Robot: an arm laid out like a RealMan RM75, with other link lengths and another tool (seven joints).
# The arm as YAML. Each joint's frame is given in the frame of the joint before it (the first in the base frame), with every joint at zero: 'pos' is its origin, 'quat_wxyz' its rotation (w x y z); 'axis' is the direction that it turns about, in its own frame. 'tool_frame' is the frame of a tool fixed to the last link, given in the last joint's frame.
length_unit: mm
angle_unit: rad
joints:
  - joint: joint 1
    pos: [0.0, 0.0, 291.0]
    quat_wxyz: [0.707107, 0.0, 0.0, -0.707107]
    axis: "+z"
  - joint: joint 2
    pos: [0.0, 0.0, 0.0]
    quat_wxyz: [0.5, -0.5, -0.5, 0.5]
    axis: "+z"
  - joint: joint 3
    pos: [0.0, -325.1, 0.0]
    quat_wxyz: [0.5, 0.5, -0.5, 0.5]
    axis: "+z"
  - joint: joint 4
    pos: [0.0, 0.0, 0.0]
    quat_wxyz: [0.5, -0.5, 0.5, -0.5]
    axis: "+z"
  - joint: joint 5
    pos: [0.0, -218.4, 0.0]
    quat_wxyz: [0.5, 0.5, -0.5, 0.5]
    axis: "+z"
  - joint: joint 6
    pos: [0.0, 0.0, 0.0]
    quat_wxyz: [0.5, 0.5, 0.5, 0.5]
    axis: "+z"
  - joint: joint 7
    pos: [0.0, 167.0, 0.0]
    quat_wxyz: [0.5, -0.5, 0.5, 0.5]
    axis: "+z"
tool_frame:
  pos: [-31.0, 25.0, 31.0]
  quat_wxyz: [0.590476, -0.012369, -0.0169, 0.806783]
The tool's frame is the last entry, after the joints.
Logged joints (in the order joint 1, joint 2, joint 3, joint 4, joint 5, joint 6, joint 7), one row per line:
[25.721, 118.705, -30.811, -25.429, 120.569, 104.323, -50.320]
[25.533, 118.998, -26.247, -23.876, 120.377, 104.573, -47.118]
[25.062, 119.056, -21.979, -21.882, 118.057, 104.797, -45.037]
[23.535, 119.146, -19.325, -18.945, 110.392, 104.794, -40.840]
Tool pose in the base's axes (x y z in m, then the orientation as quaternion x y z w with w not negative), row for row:
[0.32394, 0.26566, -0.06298, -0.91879, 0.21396, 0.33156, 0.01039]
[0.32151, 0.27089, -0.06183, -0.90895, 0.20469, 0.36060, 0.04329]
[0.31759, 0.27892, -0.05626, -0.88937, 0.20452, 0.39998, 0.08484]
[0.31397, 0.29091, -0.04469, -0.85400, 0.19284, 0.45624, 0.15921]
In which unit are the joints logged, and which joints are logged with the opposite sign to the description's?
The joints are logged in degrees. Opposite sign: joint 5, joint 6, joint 7.
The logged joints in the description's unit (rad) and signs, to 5 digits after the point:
[0.44892, 2.07179, -0.53775, -0.44382, -2.10433, -1.82078, 0.87825]
[0.44563, 2.07691, -0.45810, -0.41671, -2.10097, -1.82514, 0.82236]
[0.43741, 2.07792, -0.38361, -0.38191, -2.06048, -1.82905, 0.78604]
[0.41076, 2.07949, -0.33728, -0.33065, -1.92670, -1.82900, 0.71279]

